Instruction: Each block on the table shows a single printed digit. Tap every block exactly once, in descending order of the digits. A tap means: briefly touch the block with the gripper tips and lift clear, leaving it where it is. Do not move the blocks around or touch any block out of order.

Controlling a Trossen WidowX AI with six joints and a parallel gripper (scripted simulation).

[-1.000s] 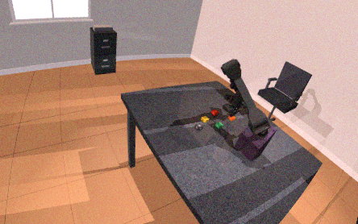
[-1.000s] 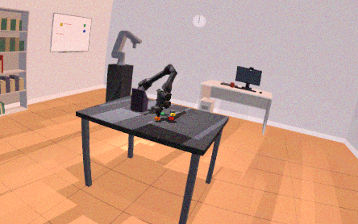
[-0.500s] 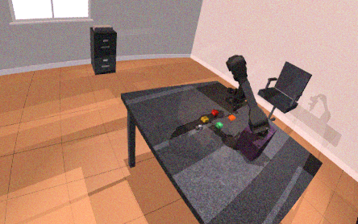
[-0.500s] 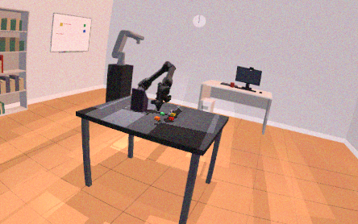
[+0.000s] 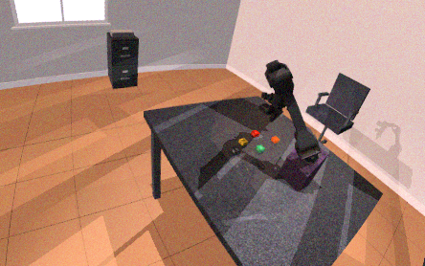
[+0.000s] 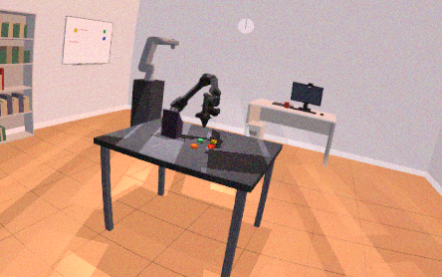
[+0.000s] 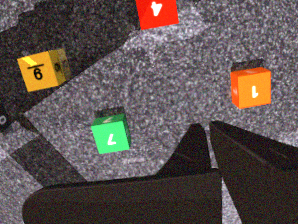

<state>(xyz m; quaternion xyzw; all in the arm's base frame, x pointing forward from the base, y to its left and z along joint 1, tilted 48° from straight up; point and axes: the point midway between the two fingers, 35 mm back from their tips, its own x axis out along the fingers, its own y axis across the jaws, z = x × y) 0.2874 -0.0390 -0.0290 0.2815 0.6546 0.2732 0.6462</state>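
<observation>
The dark grey block is 10 mm behind my gripper tip, 200 mm to the left of it and 120 mm below it. Also, from my gripper tip: red block 60 mm ahead, 10 mm to the left, 120 mm below; then green block 50 mm behind, 70 mm to the left, 120 mm below; then orange block 20 mm behind, 70 mm to the right, 120 mm below.
</observation>
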